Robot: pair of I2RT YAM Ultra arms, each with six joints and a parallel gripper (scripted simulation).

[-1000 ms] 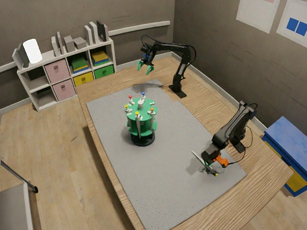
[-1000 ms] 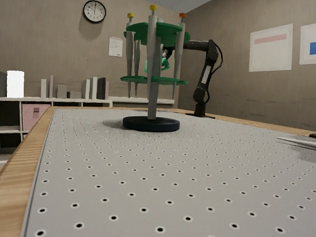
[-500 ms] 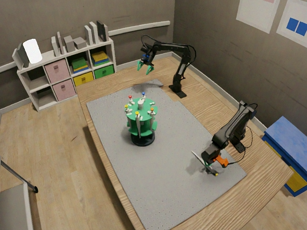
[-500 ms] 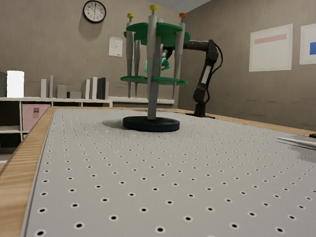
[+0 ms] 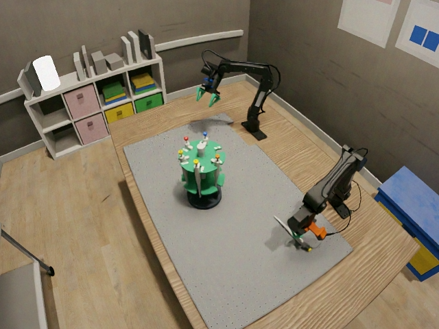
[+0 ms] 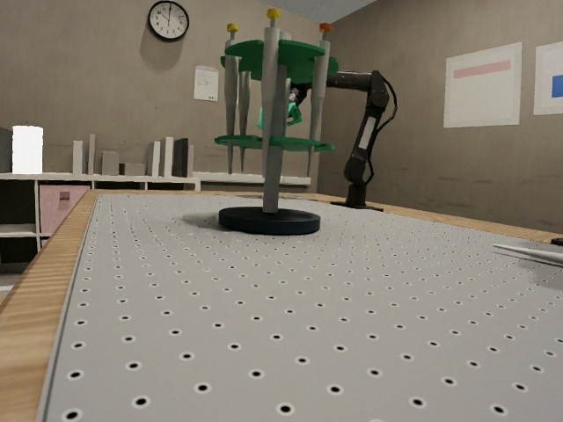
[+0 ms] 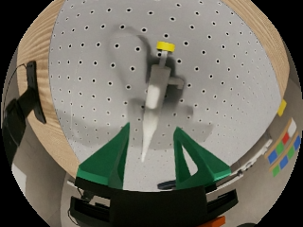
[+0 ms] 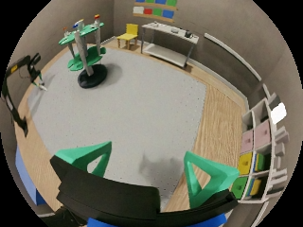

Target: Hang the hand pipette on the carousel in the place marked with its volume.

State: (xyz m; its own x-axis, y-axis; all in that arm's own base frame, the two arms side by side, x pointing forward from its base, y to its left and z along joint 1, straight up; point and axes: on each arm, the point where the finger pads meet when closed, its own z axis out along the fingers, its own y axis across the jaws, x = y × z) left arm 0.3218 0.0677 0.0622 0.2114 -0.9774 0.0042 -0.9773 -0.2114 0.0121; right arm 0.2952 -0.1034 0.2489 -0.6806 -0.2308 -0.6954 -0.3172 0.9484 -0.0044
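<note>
My left hand is 4 cm above the hand pipette, 2 cm to the left of it and 1 cm short of it.
</note>
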